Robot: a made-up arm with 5 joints. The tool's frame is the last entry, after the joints.
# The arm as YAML. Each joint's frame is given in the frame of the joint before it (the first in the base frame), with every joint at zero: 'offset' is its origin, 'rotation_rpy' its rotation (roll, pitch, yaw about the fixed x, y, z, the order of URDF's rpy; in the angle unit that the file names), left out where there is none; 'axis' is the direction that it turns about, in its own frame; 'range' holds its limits. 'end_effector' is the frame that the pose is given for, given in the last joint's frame.
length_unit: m
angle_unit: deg
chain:
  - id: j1
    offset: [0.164, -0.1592, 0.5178]
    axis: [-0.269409, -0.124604, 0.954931]
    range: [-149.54, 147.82]
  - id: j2
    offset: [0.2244, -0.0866, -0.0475]
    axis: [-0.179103, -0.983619, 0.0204]
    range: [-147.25, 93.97]
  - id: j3
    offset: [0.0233, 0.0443, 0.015]
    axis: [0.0, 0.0, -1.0]
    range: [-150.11, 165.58]
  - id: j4
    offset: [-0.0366, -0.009, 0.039]
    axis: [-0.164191, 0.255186, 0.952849]
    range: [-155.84, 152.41]
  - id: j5
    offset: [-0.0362, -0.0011, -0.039]
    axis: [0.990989, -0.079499, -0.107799]
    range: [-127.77, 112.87]
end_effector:
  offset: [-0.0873, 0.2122, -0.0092]
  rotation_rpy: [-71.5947, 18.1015, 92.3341]
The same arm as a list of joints. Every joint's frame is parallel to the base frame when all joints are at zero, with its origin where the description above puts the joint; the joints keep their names.
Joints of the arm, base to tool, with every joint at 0 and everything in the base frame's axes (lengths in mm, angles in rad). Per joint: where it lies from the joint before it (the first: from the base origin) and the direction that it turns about. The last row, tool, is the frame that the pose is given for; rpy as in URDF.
j1: axis -0.269409 -0.124604 0.954931 xyz 164 -159.2 517.8
j2: axis -0.179103 -0.983619 0.0204 xyz 224.4 -86.6 -47.5
j3: axis 0 0 -1 xyz 23.3 44.3 15
j4: axis -0.164207 0.255211 0.95284 xyz -36.6 -9 39
j5: axis 0.990989 -0.079499 -0.107799 xyz -36.2 -1.1 -39
tool: xyz -87.3 212.2 -9.2 rpy -1.2496 0.3159 1.6115
Joint limits (rad, base to tool): -2.61..2.5799 -2.57..1.6401 -2.6199..2.8899 -2.7199..2.6601 -2.23..1.97

